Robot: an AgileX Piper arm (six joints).
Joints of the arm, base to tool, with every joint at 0 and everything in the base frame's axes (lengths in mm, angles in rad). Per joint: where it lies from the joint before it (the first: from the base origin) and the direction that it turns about. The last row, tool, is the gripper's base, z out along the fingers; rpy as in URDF.
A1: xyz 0.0 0.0 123.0 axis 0 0 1
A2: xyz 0.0 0.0 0.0 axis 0 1 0
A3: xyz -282.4 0.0 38.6 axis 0 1 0
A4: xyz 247.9 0.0 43.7 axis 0.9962 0 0.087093
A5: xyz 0.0 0.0 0.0 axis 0 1 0
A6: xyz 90.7 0.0 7.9 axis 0.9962 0 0.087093
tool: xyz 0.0 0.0 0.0 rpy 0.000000 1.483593 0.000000
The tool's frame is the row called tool.
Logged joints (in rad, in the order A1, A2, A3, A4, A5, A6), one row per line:
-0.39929, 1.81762, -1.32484, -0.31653, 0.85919, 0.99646
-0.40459, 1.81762, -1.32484, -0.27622, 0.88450, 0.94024
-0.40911, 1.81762, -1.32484, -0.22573, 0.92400, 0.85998
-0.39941, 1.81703, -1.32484, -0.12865, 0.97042, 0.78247
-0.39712, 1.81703, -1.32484, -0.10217, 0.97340, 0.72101
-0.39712, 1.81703, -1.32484, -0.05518, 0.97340, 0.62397
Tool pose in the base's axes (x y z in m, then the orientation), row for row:
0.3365, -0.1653, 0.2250, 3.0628, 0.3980, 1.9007
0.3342, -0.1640, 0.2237, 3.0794, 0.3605, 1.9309
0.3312, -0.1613, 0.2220, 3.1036, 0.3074, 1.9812
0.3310, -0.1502, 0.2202, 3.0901, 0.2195, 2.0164
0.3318, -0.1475, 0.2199, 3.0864, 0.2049, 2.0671
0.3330, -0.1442, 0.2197, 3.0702, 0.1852, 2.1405
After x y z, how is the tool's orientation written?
As angles about the fixed x, y, z axes (roll, pitch, yaw), in radians.
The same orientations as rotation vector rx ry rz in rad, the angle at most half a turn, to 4 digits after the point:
1.5886, 2.2609, -0.2354
1.5814, 2.3131, -0.2189
1.5593, 2.3943, -0.1973
1.5540, 2.4800, -0.1083
1.4955, 2.5269, -0.0849
1.4046, 2.5882, -0.0390

